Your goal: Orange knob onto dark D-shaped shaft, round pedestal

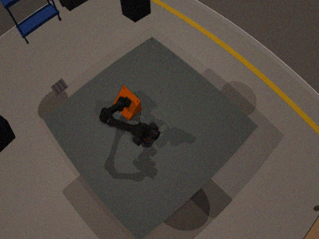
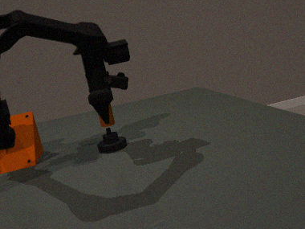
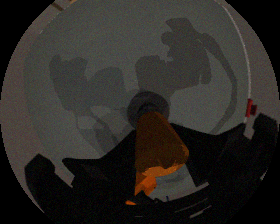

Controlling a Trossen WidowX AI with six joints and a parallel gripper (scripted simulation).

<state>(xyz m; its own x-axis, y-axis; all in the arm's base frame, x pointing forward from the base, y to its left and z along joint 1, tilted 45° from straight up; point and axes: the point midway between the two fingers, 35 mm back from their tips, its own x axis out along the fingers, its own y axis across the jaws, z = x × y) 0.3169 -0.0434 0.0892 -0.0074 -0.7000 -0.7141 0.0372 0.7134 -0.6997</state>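
The dark pedestal is 50 mm below my gripper tip. From my gripper tip the other things lie so: knob 20 mm above.
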